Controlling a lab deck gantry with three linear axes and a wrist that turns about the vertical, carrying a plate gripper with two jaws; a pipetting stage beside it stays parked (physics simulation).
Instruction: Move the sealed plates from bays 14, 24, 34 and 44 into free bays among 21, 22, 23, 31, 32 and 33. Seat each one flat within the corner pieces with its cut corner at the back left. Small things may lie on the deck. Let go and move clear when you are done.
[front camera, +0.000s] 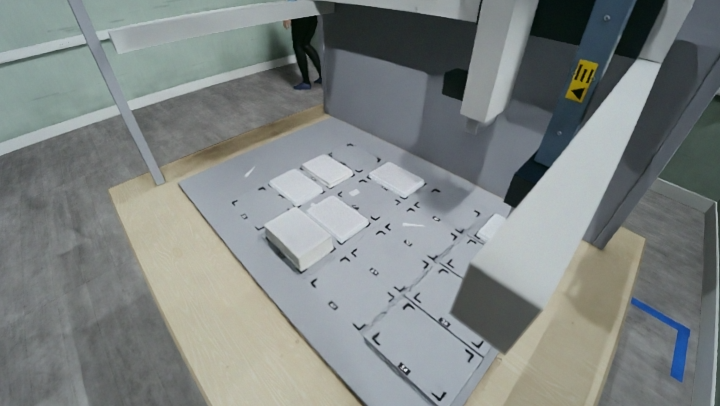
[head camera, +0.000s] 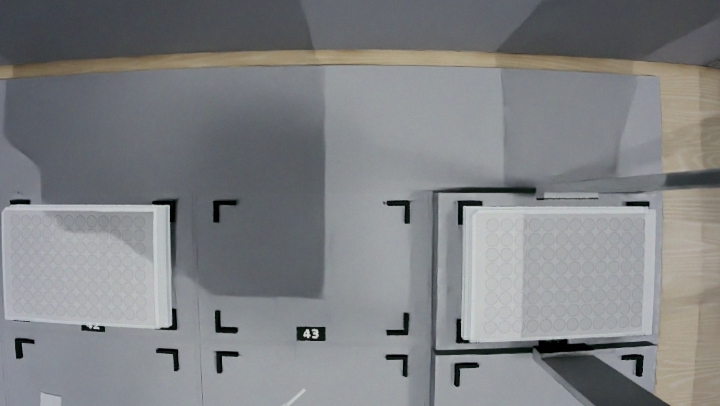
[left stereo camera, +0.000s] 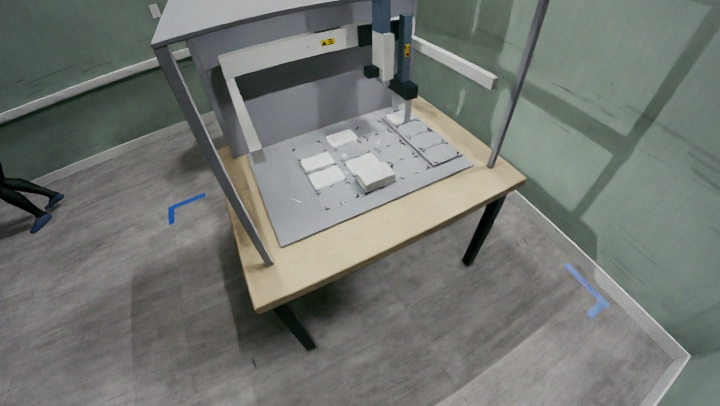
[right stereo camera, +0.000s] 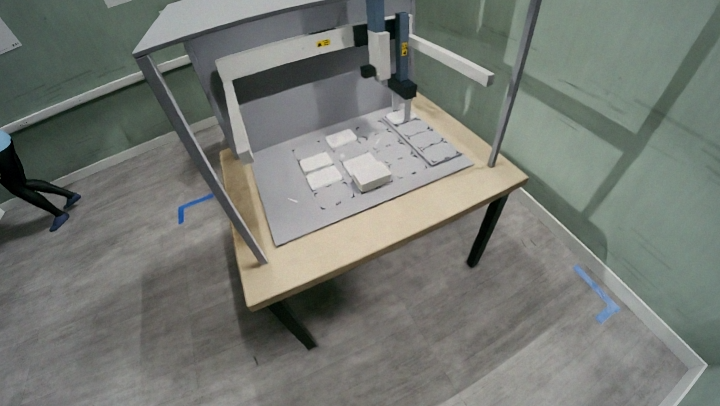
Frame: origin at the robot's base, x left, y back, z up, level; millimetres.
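Seen in the pictures: gripper, fingertip midpoint: (head camera: 561, 273) (left stereo camera: 400, 116) (right stereo camera: 401, 116); robot's base, link origin: (front camera: 233, 203) (left stereo camera: 327, 209) (right stereo camera: 322, 209).
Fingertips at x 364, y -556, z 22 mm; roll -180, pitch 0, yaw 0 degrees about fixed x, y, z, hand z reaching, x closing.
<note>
Pixels of each thing's top centre, then the offset from my fingertips to it. "pt": a spot on its surface instead.
- sealed plate, top centre: (head camera: 568, 275) (front camera: 513, 236) (right stereo camera: 401, 114) (left stereo camera: 400, 115) dx +0, dy +0, dz +7 mm
- bay 21, surface spot: (front camera: 295, 186) (left stereo camera: 329, 176) (right stereo camera: 326, 176) pt dx -219, dy +484, dz -7 mm
- bay 31, surface spot: (front camera: 326, 169) (left stereo camera: 319, 161) (right stereo camera: 317, 161) pt dx -112, dy +486, dz -7 mm
- bay 22, surface spot: (front camera: 338, 218) pt dx -218, dy +316, dz -7 mm
- small white square, surface spot: (head camera: 50, 399) (front camera: 357, 191) pt dx -108, dy +369, dz -21 mm
- tall white box, top centre: (front camera: 297, 230) (right stereo camera: 371, 172) (left stereo camera: 375, 172) dx -321, dy +328, dz +20 mm
My gripper (head camera: 565, 271) (left stereo camera: 401, 114) (right stereo camera: 400, 114) is open, its jaws at the back and front of the sealed plate (head camera: 499, 282) (front camera: 488, 227) in bay 44, with a narrow gap in the head view. In the front view the beam hides the jaws. Other sealed plates lie in bay 21 (front camera: 295, 186) (left stereo camera: 326, 178) (right stereo camera: 324, 178), bay 31 (front camera: 326, 169) (left stereo camera: 316, 162) (right stereo camera: 315, 162) and bay 22 (front camera: 338, 218). Bays 14 (front camera: 423, 348), 24 and 34 hold no plate. A small white square (front camera: 354, 192) (head camera: 50, 399) lies in bay 32. Cut corners are too small to tell.
A tall white box (front camera: 298, 239) (left stereo camera: 375, 176) (right stereo camera: 372, 176) stands just in front of bay 22. Another plate (front camera: 396, 178) (head camera: 83, 267) (left stereo camera: 341, 138) (right stereo camera: 341, 138) lies in bay 42. Thin white pieces (front camera: 413, 224) (front camera: 250, 171) lie on the deck. The parked pipetting stage (front camera: 491, 65) hangs beside my gripper.
</note>
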